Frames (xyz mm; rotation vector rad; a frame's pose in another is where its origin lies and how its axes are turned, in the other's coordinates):
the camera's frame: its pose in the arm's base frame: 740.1 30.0 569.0 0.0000 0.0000 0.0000
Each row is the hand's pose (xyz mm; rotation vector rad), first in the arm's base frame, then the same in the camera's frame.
Working: the arm's base frame: its pose in the camera's frame: -740.1 -30.0 -569.0 0.0000 0.0000 0.0000

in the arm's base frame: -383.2 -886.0 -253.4 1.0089 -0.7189 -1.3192
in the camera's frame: -1123.3 -916.0 -822.4 1.0089 -0.7189 -1.3192
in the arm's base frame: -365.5 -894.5 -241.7 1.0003 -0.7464 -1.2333
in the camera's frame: -1105.6 -924.5 -810.7 1.0003 -0.7464 -1.2333
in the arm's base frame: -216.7 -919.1 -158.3 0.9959 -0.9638 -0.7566
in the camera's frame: -956.8 -949.1 -727.3 0.9959 -0.9638 -0.7566
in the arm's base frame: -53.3 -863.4 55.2 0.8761 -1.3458 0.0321
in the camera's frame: -793.4 -893.4 -513.8 0.8761 -1.3458 0.0321
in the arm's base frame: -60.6 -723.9 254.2 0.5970 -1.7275 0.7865
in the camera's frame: -800.7 -753.9 -314.8 0.5970 -1.7275 0.7865
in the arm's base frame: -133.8 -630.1 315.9 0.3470 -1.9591 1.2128
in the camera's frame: -873.9 -660.1 -253.1 0.3470 -1.9591 1.2128
